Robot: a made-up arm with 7 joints.
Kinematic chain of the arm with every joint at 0, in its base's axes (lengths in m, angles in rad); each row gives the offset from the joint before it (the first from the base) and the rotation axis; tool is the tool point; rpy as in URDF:
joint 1: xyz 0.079 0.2 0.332 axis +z
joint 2: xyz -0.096 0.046 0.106 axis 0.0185 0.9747 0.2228
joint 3: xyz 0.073 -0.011 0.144 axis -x
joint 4: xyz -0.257 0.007 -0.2 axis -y
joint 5: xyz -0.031 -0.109 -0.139 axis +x
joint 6: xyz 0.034 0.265 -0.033 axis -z
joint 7: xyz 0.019 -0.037 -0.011 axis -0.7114 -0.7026 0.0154
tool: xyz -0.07 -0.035 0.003 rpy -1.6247 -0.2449 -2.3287
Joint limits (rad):
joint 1: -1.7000..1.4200
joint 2: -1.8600..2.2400
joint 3: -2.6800..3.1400
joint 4: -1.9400..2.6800
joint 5: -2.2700..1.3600
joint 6: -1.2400..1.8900
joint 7: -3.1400..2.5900
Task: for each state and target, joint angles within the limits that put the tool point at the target. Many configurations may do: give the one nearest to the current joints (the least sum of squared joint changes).
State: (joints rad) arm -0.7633 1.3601 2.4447 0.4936 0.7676 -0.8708 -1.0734
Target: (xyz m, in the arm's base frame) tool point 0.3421 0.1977 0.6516
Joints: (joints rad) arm -0.0534 1.3852 3.1400 0.3563 0.6186 -0.6638 -1.0430
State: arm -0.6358 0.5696 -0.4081 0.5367 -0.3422 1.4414 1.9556
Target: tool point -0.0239 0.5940 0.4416
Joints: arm -0.6190 0.9493 -0.2987 1.0760 0.1709 1.1798 1.9812
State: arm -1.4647 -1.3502 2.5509 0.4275 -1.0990 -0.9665 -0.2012
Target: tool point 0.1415 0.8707 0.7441
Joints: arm -1.6158 -1.0077 2.7957 0.2991 -1.2807 -1.0052 -0.1719
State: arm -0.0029 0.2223 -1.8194 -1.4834 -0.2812 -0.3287 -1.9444
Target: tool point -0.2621 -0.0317 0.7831
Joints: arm 0.8539 0.3053 -2.0098 -1.8654 -0.3424 -0.1354 -1.9036
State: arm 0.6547 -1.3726 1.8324 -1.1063 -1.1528 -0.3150 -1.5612
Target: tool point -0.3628 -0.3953 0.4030
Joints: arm 0.6954 -0.8175 2.0803 -0.8903 -1.2819 -0.3829 -1.5790
